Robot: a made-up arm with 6 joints.
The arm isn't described. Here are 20 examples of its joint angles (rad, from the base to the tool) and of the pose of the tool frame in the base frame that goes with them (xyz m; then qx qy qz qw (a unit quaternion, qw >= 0)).
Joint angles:
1: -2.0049 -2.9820 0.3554 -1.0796 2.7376 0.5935
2: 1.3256 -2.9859 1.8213 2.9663 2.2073 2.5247
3: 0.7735 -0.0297 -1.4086 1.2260 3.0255 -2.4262
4: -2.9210 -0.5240 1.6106 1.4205 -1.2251 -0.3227
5: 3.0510 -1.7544 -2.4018 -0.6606 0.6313 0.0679
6: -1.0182 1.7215 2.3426 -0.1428 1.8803 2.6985
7: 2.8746 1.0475 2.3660 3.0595 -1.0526 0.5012
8: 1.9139 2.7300 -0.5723 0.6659 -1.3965 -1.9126
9: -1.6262 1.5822 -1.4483 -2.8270 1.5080 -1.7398
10: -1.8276 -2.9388 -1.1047 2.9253 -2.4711 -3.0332
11: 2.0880 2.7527 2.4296 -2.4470 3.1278 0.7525
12: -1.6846 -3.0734 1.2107 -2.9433 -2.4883 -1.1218
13: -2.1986 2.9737 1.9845 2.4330 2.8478 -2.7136
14: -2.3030 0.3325 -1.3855 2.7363 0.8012 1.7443
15: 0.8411 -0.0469 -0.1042 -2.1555 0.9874 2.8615
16: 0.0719 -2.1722 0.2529 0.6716 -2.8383 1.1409
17: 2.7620 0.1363 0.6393 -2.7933 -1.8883 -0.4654
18: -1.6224 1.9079 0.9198 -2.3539 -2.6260 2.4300
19: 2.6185 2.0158 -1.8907 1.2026 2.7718 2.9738
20: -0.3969 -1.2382 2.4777 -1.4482 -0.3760 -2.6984
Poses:
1: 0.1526 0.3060 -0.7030 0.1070 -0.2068 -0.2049 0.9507
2: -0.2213 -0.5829 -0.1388 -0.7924 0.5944 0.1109 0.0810
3: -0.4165 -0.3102 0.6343 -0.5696 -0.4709 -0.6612 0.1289
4: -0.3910 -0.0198 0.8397 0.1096 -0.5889 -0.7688 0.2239
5: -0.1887 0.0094 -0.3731 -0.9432 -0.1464 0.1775 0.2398
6: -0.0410 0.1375 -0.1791 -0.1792 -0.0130 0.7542 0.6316
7: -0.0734 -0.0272 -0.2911 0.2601 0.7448 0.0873 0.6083
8: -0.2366 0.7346 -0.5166 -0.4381 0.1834 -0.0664 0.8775
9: -0.0064 -0.3801 0.7970 -0.6189 -0.1500 0.0206 0.7707
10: -0.0365 -0.2868 -0.6553 -0.5866 -0.3886 -0.4622 0.5397
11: 0.0989 -0.2825 -0.0109 -0.4531 -0.7251 -0.2509 0.4538
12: 0.1338 0.5499 -0.3484 0.3168 -0.0068 0.1025 0.9429
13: 0.3193 0.3047 -0.1675 0.8500 -0.0237 -0.1990 0.4871
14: 0.4284 0.3393 0.8250 0.3201 0.7156 0.5100 0.3540
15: -0.0970 -0.1620 1.2534 0.4152 -0.2999 0.6210 0.5932
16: -0.8147 -0.0279 -0.2931 0.2066 0.6358 0.1463 0.7292
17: -0.5533 0.1162 0.9028 0.1325 -0.9521 0.0387 0.2728
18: 0.0739 -0.5159 -0.5035 0.1984 0.3172 0.9272 0.0190
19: -0.4451 0.1426 0.4762 0.3952 -0.9025 0.0963 0.1416
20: 0.3359 -0.0298 0.5341 0.4815 0.3093 0.6908 0.4420
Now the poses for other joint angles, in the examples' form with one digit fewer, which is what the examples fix.
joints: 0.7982 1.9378 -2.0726 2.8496 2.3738 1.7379
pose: 0.102 0.221 0.523 0.779 -0.542 -0.152 0.275
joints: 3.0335 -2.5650 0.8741 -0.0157 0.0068 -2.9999
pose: 0.977 -0.161 -0.294 0.087 0.741 0.006 0.666
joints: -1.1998 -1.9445 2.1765 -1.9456 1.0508 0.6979
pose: -0.143 0.230 0.686 0.465 -0.071 -0.846 0.249
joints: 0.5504 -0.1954 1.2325 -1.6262 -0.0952 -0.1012
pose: 0.459 0.360 0.944 -0.469 0.171 -0.461 0.734
